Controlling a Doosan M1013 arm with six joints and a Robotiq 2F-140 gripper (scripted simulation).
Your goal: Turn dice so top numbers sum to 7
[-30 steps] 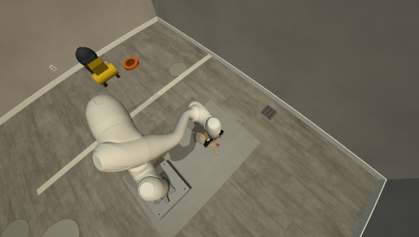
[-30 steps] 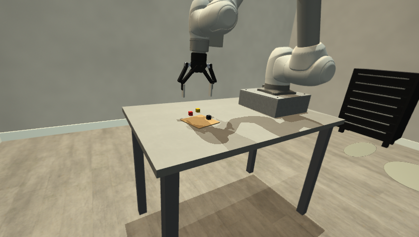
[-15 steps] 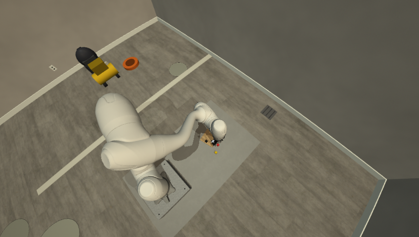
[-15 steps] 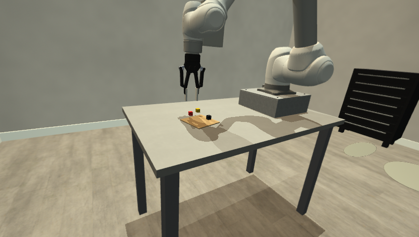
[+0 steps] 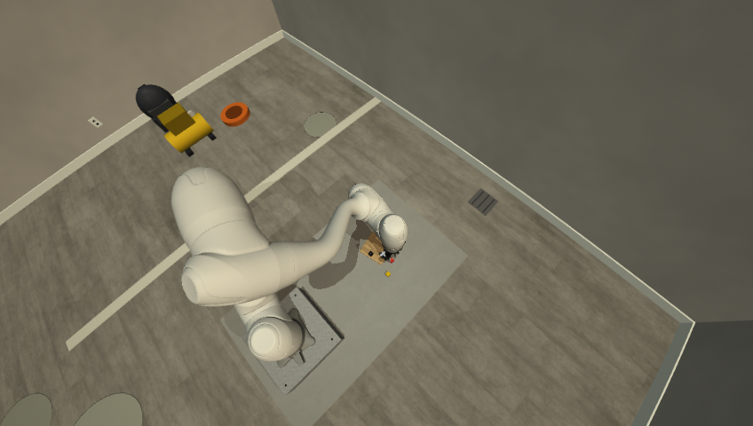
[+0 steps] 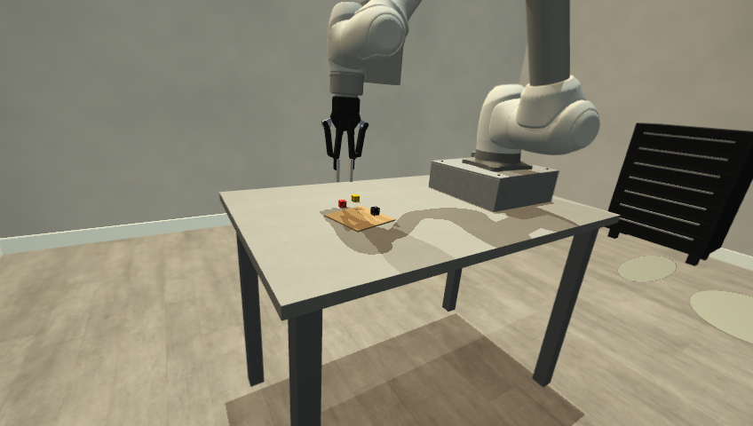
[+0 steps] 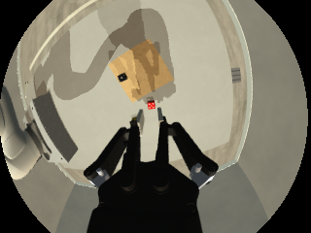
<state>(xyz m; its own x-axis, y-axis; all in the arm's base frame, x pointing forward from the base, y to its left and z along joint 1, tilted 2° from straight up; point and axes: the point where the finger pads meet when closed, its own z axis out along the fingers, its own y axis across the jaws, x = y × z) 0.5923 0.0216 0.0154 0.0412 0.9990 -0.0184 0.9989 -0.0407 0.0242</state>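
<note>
My gripper is now 10 cm above the red die. From my hand the other things lie so: tan mat: 11 cm below, 10 cm to the left, 2 cm behind; yellow die: 10 cm below, 6 cm behind, 5 cm to the right; small white die: 10 cm below, 9 cm to the left, 7 cm behind.
</note>
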